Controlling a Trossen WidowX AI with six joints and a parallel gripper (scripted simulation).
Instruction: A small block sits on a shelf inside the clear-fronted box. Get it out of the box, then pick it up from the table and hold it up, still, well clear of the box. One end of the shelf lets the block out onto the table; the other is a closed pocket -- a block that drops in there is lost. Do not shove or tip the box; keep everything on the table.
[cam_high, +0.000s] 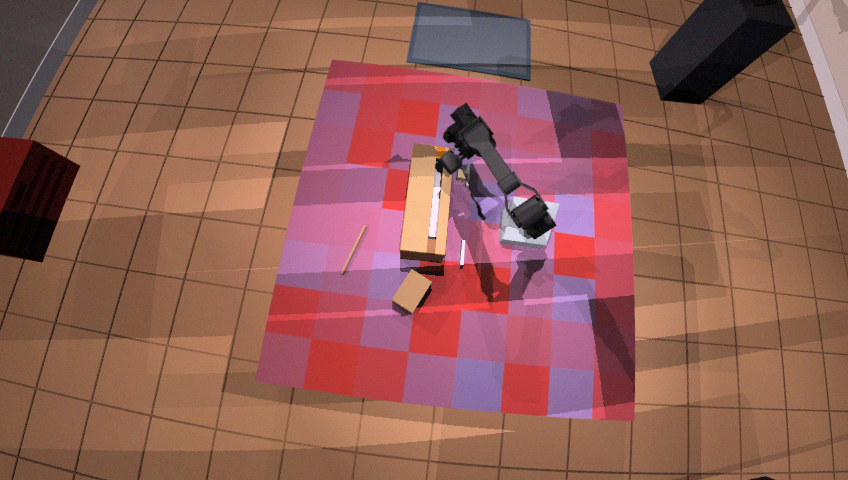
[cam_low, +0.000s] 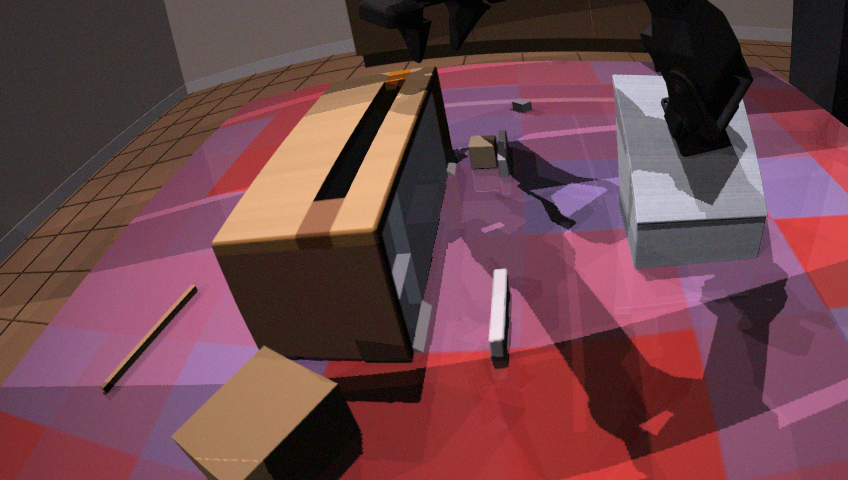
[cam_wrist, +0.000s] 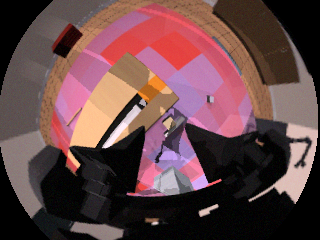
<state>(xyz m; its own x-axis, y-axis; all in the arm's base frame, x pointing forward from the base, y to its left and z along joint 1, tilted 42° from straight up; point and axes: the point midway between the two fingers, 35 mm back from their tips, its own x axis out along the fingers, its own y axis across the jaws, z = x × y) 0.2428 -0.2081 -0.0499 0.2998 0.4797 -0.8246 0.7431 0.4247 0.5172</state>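
My gripper tip is 140 mm above the tan block and 40 mm past it. Round my gripper tip: thin wooden stick 360 mm ahead, 280 mm to the left, 160 mm below; then grey cube 180 mm to the right, 150 mm below, 110 mm behind; then wooden box 130 mm to the left, 100 mm below, 60 mm ahead.
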